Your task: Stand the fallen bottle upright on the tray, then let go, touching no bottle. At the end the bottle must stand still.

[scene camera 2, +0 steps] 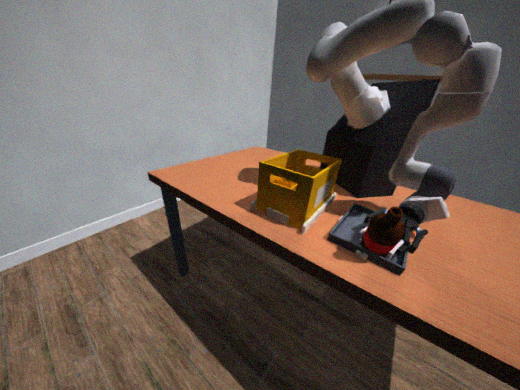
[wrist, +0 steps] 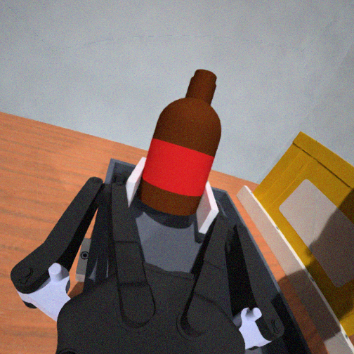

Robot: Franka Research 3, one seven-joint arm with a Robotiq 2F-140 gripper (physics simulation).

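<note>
The brown bottle (scene camera 2: 390,225) (wrist: 183,150) with a red label is close to upright, its neck up and tilted somewhat to the right in the wrist view. My gripper (scene camera 2: 381,241) (wrist: 171,178) is shut on its lower part, with one white pad at each side just below and beside the red label. The grey tray (scene camera 2: 351,227) (wrist: 167,242) lies on the table under the bottle and the fingers. Whether the bottle's base touches the tray floor cannot be told.
A yellow crate (scene camera 2: 285,197) (wrist: 280,172) stands beside the tray, to its left in the scene view and to its right in the wrist view. A pale strip (scene camera 2: 318,213) (wrist: 280,250) runs along the crate's foot. The table's front edge (scene camera 2: 320,275) is near the tray.
</note>
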